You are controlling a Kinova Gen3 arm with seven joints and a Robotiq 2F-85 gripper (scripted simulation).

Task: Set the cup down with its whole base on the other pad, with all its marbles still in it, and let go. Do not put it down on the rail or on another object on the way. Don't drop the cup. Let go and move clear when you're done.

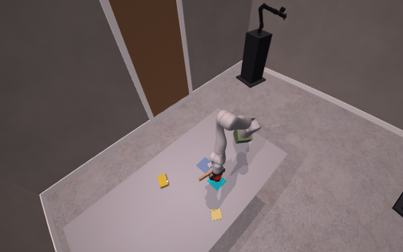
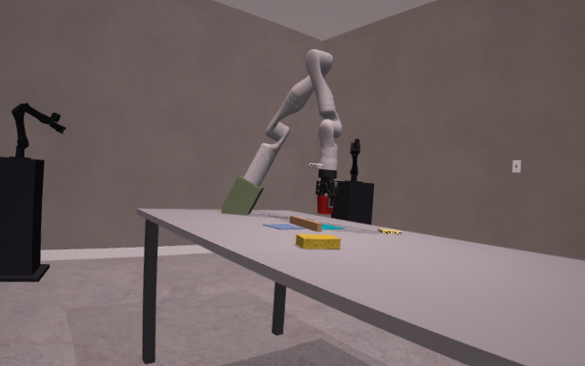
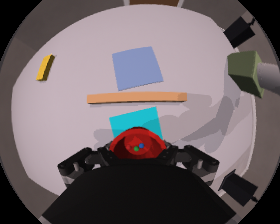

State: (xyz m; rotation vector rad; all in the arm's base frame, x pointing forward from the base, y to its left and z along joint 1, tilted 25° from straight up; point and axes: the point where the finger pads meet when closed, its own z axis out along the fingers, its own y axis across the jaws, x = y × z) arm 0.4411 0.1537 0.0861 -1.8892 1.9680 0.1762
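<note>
Now: the wooden rail 9 cm to the right of my hand and 9 cm below it. Round my hand: yellow sponge 39 cm ahead, 25 cm to the right, 8 cm below; red cup 2 cm below.
</note>
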